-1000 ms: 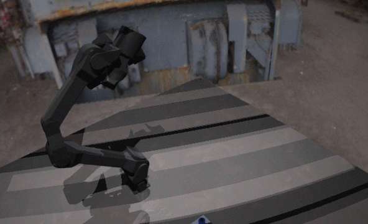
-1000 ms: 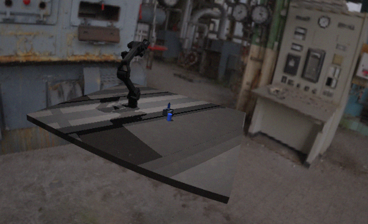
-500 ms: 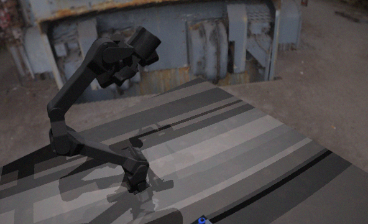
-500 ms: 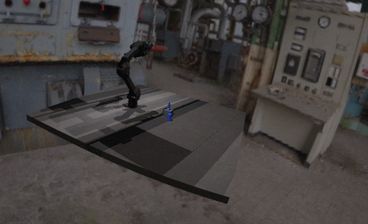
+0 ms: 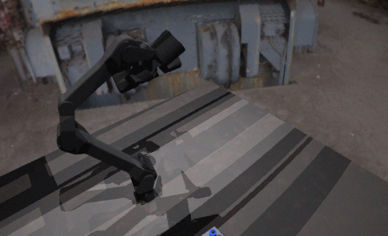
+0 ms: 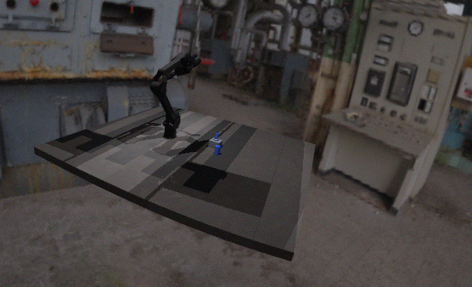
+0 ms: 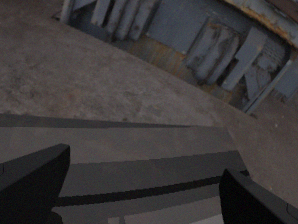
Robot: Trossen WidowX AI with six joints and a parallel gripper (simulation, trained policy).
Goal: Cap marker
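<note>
Now: the blue cap 47 cm ahead of my gripper tip, 32 cm below it and 20 cm to the right of it. The rest, counted from my gripper tip: grey holder block: 41 cm ahead, 32 cm below, 10 cm to the right.
</note>
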